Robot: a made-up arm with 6 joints. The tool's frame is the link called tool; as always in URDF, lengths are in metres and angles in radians. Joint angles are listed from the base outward.
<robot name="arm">
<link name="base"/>
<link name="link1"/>
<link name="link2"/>
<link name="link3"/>
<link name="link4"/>
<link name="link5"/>
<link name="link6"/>
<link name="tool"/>
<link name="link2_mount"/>
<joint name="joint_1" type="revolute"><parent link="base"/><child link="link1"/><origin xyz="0 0 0.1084"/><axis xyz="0 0 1"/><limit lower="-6.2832" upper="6.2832"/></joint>
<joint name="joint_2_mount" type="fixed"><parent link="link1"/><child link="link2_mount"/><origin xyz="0 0.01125 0"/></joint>
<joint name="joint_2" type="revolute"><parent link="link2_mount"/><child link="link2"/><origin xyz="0 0.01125 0"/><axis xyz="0 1 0"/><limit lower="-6.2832" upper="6.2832"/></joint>
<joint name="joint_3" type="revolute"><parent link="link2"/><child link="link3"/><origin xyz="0 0 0.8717"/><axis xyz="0 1 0"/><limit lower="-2.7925" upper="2.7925"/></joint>
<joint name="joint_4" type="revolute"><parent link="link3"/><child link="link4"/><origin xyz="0 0 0.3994"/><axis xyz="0 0 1"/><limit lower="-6.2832" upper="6.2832"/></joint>
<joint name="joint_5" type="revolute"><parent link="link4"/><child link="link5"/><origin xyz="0 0 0"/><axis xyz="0 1 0"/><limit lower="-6.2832" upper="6.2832"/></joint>
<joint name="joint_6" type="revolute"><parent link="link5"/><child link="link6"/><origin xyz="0 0 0.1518"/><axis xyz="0 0 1"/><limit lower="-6.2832" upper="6.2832"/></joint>
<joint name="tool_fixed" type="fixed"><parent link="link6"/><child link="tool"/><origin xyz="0 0 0"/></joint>
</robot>
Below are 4 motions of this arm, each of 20 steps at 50 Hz.
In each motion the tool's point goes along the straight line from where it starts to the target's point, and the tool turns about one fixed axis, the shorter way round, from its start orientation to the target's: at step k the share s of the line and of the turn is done. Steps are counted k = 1, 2, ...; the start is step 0. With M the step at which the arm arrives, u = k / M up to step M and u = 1 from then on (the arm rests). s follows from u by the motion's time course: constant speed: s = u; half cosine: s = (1 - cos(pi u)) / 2; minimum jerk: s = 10 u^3 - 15 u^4 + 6 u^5.
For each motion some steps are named. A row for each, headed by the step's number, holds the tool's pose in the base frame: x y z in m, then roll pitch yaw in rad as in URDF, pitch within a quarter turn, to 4 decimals.
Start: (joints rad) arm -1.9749 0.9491 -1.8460 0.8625 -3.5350 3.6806
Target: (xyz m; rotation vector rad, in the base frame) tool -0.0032 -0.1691 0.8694 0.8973 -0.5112 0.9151
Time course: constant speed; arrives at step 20
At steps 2, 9, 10, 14, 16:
2: -0.1326 -0.4788 0.8136 2.5672 -1.2180 -1.0617
9: -0.0823 -0.3584 0.8353 1.4232 -1.2432 0.0372
10: -0.0751 -0.3412 0.8384 1.2910 -1.2158 0.1629
14: -0.0463 -0.2723 0.8508 0.9351 -1.0672 0.4925
16: -0.0319 -0.2379 0.8570 0.8261 -0.9799 0.5879

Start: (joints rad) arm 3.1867 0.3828 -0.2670 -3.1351 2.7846 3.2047
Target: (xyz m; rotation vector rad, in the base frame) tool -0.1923 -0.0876 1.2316 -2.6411 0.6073 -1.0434
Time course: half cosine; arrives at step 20
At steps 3, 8, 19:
3: -0.2954 -0.0386 1.1815 -3.0910 -0.4860 -0.0469
8: -0.2636 -0.0537 1.1969 -2.9786 -0.5530 -0.2053
19: -0.1930 -0.0873 1.2313 -2.6770 -0.6371 -0.6049

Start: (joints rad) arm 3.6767 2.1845 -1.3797 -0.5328 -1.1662 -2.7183
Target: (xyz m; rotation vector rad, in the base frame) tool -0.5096 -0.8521 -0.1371 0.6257 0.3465 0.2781
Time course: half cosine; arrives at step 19
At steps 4, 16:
4: -0.7500 -0.5997 -0.0043 0.5468 0.2095 0.6757
16: -0.5258 -0.8351 -0.1282 0.6714 0.2300 0.3935

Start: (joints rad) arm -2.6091 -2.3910 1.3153 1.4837 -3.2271 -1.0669
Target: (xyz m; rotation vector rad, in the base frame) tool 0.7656 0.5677 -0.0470 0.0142 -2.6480 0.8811
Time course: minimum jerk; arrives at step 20
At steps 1, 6, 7, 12, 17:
1: 0.7179 0.3821 -0.4097 -2.2974 -0.7907 2.7635
6: 0.7257 0.4122 -0.3509 -2.3430 -0.7202 2.8221
7: 0.7291 0.4256 -0.3248 -2.3607 -0.6882 2.8458
12: 0.7505 0.5087 -0.1623 -2.4433 -0.4842 2.9675
17: 0.7643 0.5628 -0.0567 -2.4786 -0.3480 3.0310

